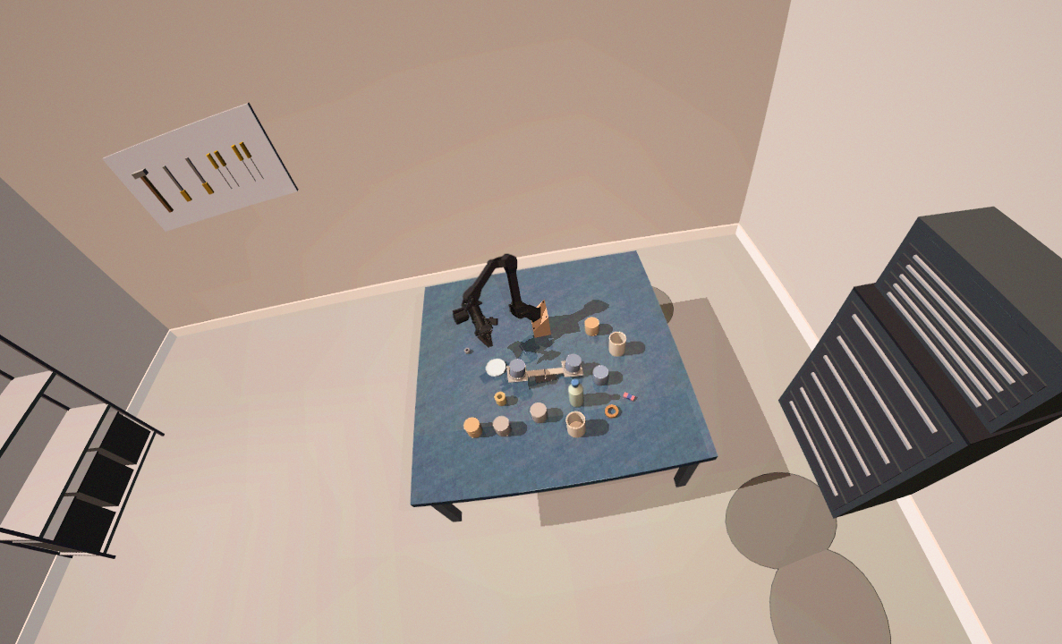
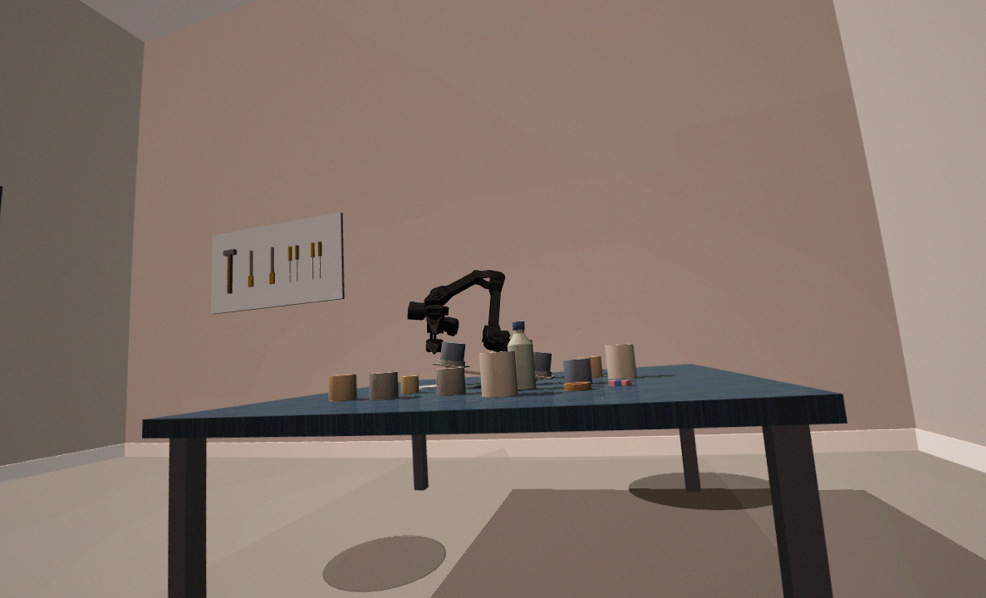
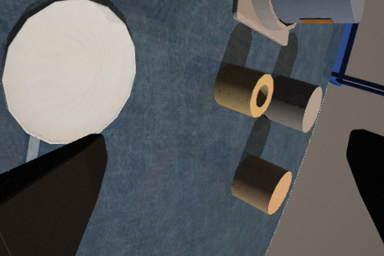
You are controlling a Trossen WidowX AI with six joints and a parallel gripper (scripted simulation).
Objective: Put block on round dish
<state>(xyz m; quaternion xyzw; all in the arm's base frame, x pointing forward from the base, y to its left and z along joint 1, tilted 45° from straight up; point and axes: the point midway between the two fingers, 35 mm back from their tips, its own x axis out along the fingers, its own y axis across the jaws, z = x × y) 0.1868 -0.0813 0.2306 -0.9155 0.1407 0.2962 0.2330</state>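
My gripper tip is now 7 cm short of the block, 38 cm to the right of it and 10 cm above it. Round my gripper tip: white round dish: 2 cm ahead, 14 cm below; then pale bottle: 23 cm ahead, 38 cm to the left, 3 cm below; then pink eraser: 23 cm ahead, 62 cm to the left, 14 cm below.
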